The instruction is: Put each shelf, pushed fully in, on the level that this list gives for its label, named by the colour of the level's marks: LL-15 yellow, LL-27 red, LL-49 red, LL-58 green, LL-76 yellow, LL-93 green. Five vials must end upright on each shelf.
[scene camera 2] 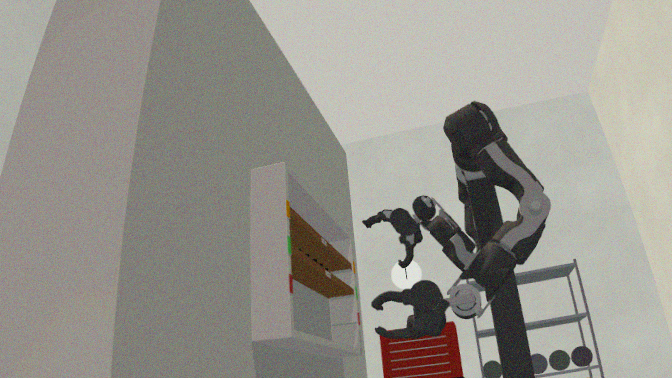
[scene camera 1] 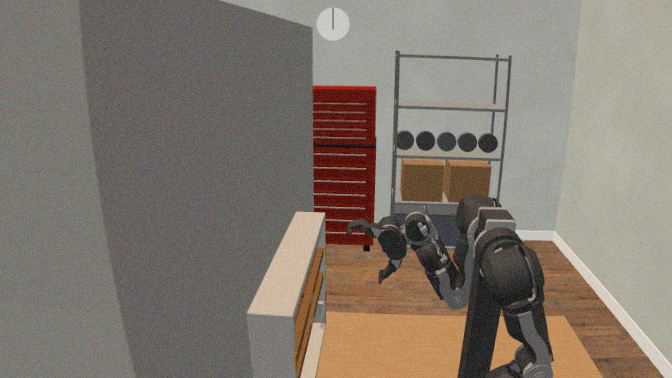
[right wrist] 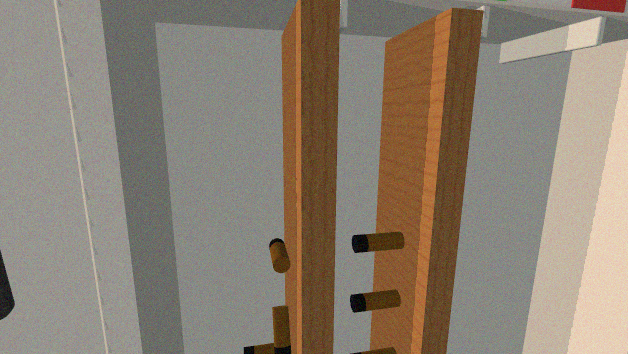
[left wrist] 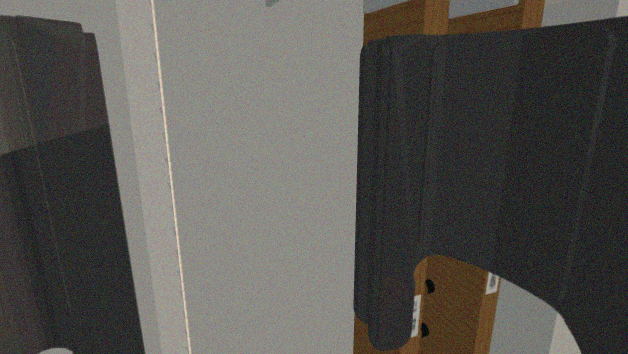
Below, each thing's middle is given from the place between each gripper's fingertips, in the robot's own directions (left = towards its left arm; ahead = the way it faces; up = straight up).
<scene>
Now: right hand 160 mm to the right of the cream cabinet (scene camera 2: 272, 320), 140 mm short of it and 100 mm above it.
The cream cabinet lies 17 cm ahead of my left hand, 15 cm to the right of it and 15 cm above it.
</scene>
